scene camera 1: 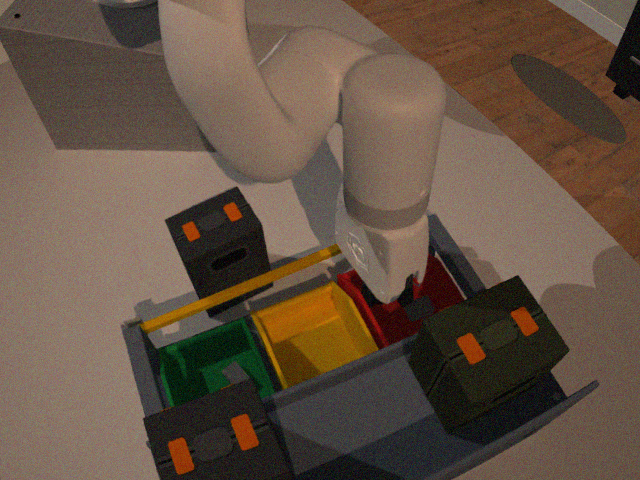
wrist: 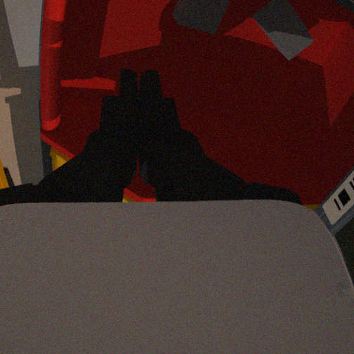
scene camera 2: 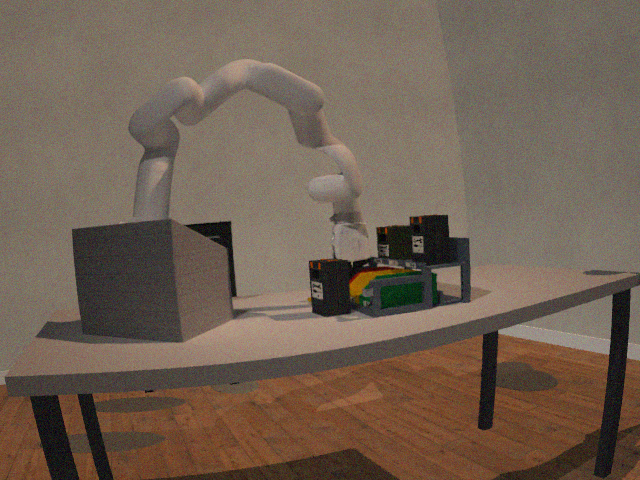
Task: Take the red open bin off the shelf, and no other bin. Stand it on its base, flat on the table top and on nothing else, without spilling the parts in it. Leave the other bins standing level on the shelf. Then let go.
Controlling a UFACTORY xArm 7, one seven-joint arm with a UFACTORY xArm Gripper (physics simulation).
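Where they show: gripper, between the fingertips: (scene camera 1: 376,297) (scene camera 2: 354,286); arm's base, origin of its link: (scene camera 2: 149,238).
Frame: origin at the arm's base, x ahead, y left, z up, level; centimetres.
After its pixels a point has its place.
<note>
The red open bin (scene camera 1: 439,284) @(x 57.9, y 19.9, z -15.8 cm) (scene camera 2: 370,269) @(x 63.2, y 19.7, z -13.7 cm) (wrist: 250,125) sits in the shelf (scene camera 1: 136,351) @(x 52.2, y -13.7, z -12.9 cm) (scene camera 2: 428,286) @(x 63.6, y -15.0, z -15.8 cm), at the end beside the yellow bin (scene camera 1: 320,346) @(x 56.7, y 5.2, z -20.5 cm) (scene camera 2: 360,284) @(x 55.6, y 8.9, z -16.4 cm). Grey parts (wrist: 202,15) (wrist: 283,31) lie in the red bin. The green bin (scene camera 1: 230,338) @(x 51.5, y -3.9, z -20.0 cm) (scene camera 2: 402,294) @(x 57.9, y -12.1, z -17.3 cm) is at the other end, with a grey part in it. My gripper (scene camera 1: 405,298) (wrist: 135,96) is shut and empty, its fingertips together over the inside of the red bin. How deep the tips reach is hard to tell. The bin's front lip shows at left in the wrist view.
A yellow bar (scene camera 1: 242,286) @(x 47.5, y -0.3, z -16.7 cm) runs along the shelf front. A dark box (scene camera 1: 219,248) @(x 46.9, y -1.4, z -8.8 cm) (scene camera 2: 329,287) @(x 42.0, y -5.7, z -14.4 cm) stands on the table (scene camera 1: 77,232) @(x 25.5, y -19.1, z -21.4 cm) (scene camera 2: 258,335) @(x 21.8, y -18.6, z -21.4 cm) before it. An olive box (scene camera 1: 491,346) @(x 70.4, y 13.8, z -1.5 cm) and another dark box (scene camera 1: 211,439) @(x 68.2, y -8.0, z 1.0 cm) (scene camera 2: 430,239) @(x 66.3, y -12.2, z -4.9 cm) stand on the upper deck.
</note>
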